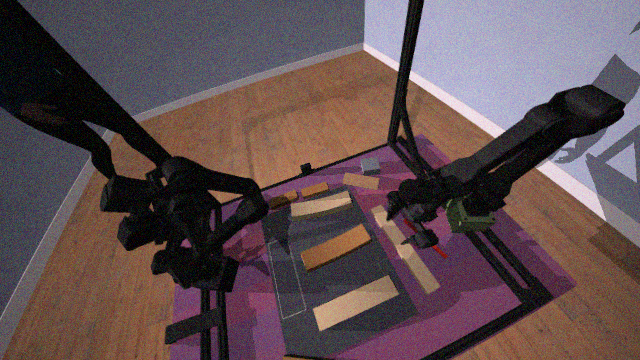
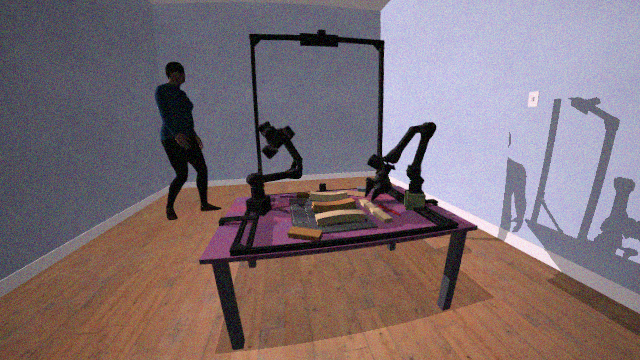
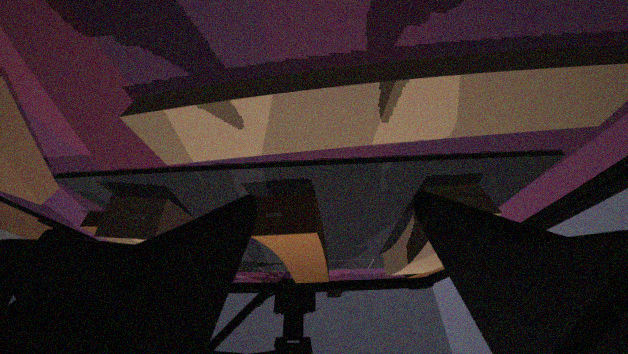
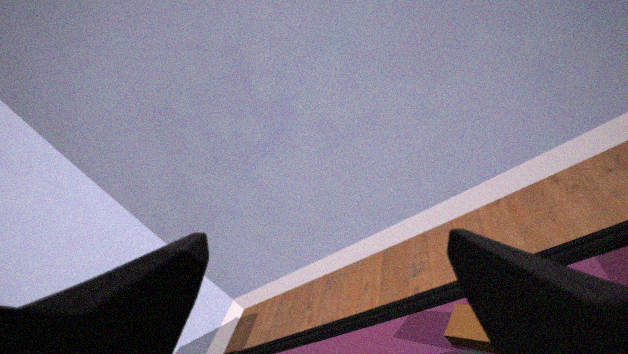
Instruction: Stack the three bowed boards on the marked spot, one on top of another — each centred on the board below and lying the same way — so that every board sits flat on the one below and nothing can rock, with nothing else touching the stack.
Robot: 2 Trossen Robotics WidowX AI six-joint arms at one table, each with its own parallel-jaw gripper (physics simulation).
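Places are measured from the left arm's base along level axes (x back, y right, z up), in metres.
Pixels of known places: left gripper, fingertip midpoint: (image 1: pixel 394 231) (image 2: pixel 368 197) (image 3: pixel 335 201); right gripper, fingertip midpoint: (image 1: pixel 194 272) (image 2: pixel 284 143) (image 4: pixel 328 243); left arm's base at its link origin: (image 1: pixel 474 207) (image 2: pixel 415 192); right arm's base at its link origin: (image 1: pixel 209 270) (image 2: pixel 258 198) (image 3: pixel 293 312).
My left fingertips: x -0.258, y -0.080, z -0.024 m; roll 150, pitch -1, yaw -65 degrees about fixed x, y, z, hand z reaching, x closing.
Observation:
Ahead of a thing's pixels: the offset from my left fingertips to its middle. "*": to the spot under its first point. Level surfaces: height alone.
Three bowed boards lie apart on the dark mat @[dz -0.063 m] (image 1: pixel 300 337). The near pale one @[dx -0.120, dy -0.204, dz -0.042 m] (image 1: pixel 356 302) (image 2: pixel 341 217) (image 3: pixel 132 215) arches upward in the middle. The orange one @[dx -0.186, dy -0.048, dz -0.033 m] (image 1: pixel 336 247) (image 2: pixel 334 205) (image 3: pixel 295 257) and the far pale one @[dx -0.252, dy +0.108, dz -0.032 m] (image 1: pixel 321 206) (image 2: pixel 328 196) seem to dip in the middle. The marked spot, a thin white outline @[* dx -0.305, dy -0.253, dz -0.063 m] (image 1: pixel 294 314), lies at the mat's left side with no board on it. My left gripper (image 1: pixel 396 230) (image 3: pixel 335 201) is open and empty, low over a pale strip, right of the boards. My right gripper (image 4: pixel 328 243) is open and empty, raised at the left, away from the boards.
The long pale strip @[dx +0.028, dy -0.021, dz -0.058 m] (image 1: pixel 420 270) (image 2: pixel 376 210) (image 3: pixel 325 120) lies beside the mat. A red rod @[* dx +0.154, dy -0.035, dz -0.063 m] (image 1: pixel 440 250) and a green block (image 1: pixel 465 217) are farther right. Small wooden blocks @[dx -0.295, dy +0.197, dz -0.058 m] (image 1: pixel 315 189) @[dx -0.101, dy +0.244, dz -0.055 m] (image 1: pixel 361 181) and a grey block @[dx -0.059, dy +0.321, dz -0.051 m] (image 1: pixel 370 165) lie behind. An orange block @[dx -0.244, dy -0.377, dz -0.053 m] (image 2: pixel 305 233) lies near the front.

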